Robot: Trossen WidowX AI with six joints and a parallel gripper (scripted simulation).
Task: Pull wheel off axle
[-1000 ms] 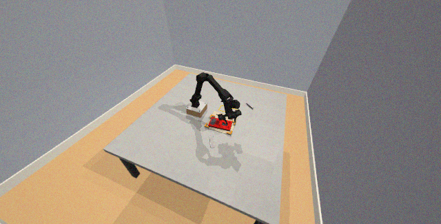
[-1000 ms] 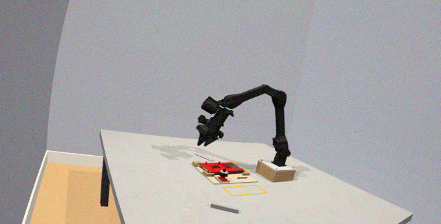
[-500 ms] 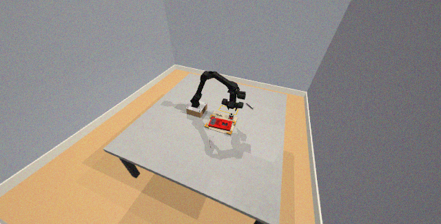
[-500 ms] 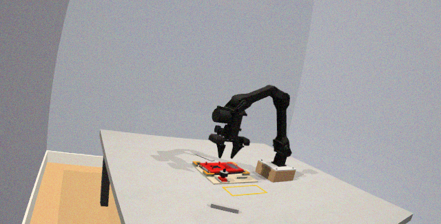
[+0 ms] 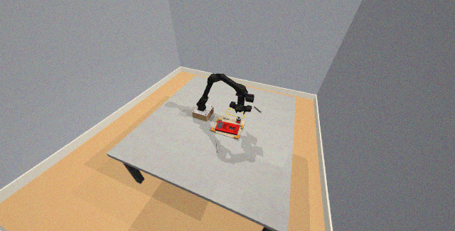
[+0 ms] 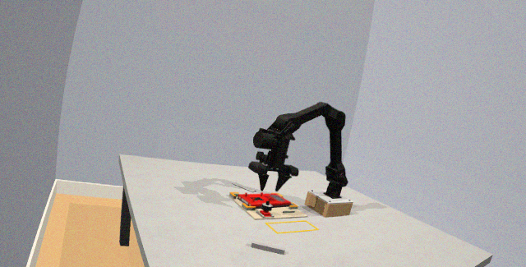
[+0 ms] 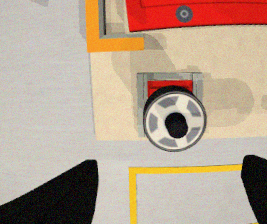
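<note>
My gripper tip is now 70 mm above the wheel and 10 mm past it. From my gripper tip the other things lie so: upright axle (70 mm below, 10 mm behind); dark bar (230 mm to the left, 130 mm ahead, 100 mm below).
</note>
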